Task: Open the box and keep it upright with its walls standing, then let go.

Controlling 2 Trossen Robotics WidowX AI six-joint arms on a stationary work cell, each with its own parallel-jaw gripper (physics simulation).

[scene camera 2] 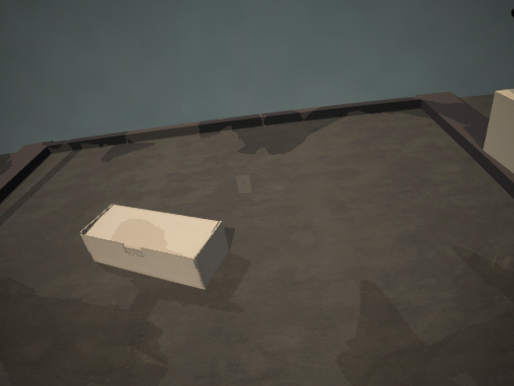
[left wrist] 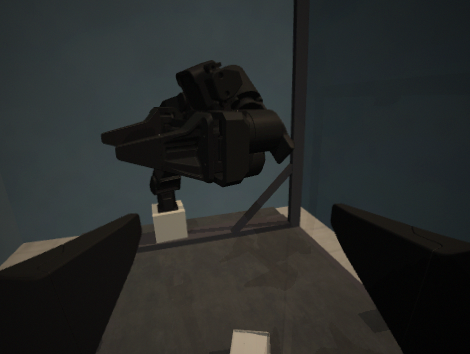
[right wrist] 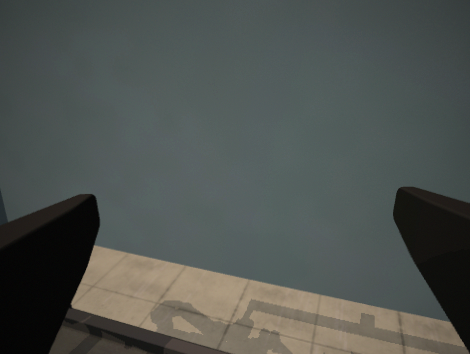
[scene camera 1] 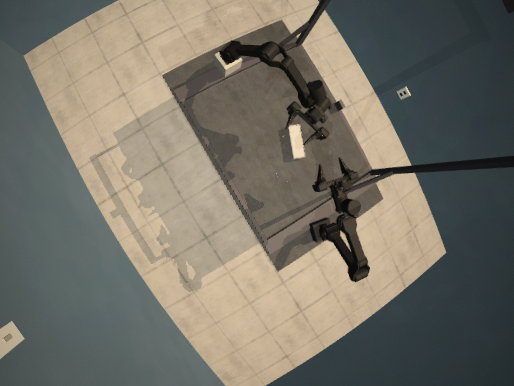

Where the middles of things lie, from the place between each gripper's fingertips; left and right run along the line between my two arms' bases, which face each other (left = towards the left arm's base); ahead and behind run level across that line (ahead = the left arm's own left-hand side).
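Scene:
The white arm base block [left wrist: 168,226] is 7 cm ahead of my left hand, 66 cm to the right of it and 33 cm below it. As for my right hand, it is 350 mm above that block, 520 mm to the left of it and 20 mm beyond it.

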